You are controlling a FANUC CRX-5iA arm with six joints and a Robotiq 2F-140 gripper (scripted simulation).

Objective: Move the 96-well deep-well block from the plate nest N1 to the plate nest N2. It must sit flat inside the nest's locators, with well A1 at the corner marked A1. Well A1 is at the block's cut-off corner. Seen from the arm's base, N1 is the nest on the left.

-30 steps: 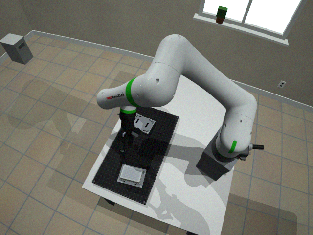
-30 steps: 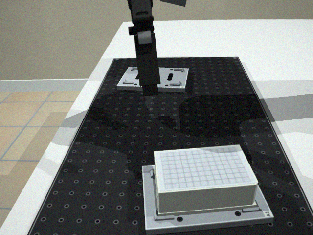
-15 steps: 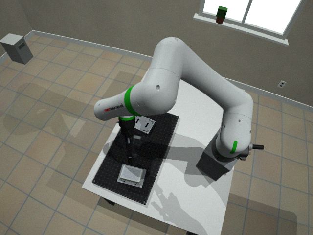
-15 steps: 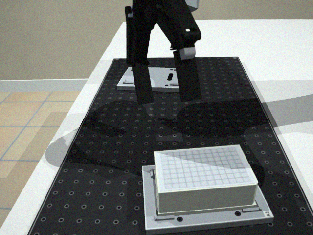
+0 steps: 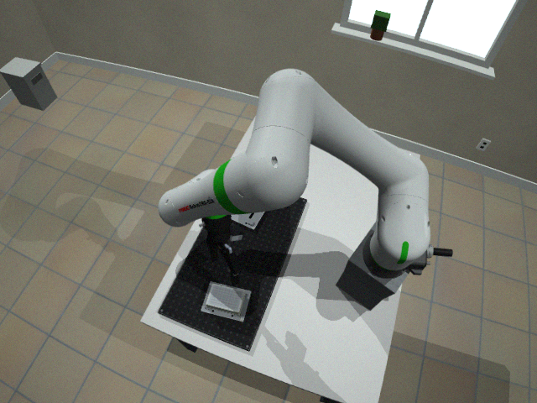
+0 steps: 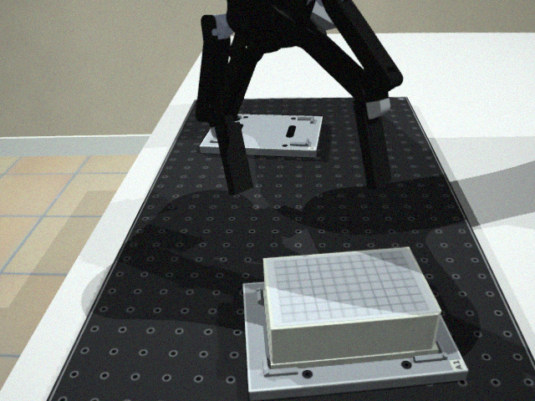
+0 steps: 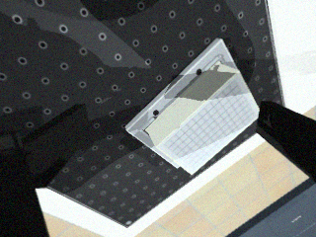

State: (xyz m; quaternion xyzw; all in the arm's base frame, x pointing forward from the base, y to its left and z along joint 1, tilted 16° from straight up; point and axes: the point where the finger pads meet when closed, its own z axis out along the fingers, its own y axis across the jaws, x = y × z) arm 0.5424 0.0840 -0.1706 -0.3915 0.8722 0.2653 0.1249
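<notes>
Right now my hand is 2 cm past the 96-well deep-well block, 9 cm to the right of it and 7 cm above it. Also, from my hand: A1 mark: 9 cm behind, 15 cm to the left, 9 cm below.
</notes>
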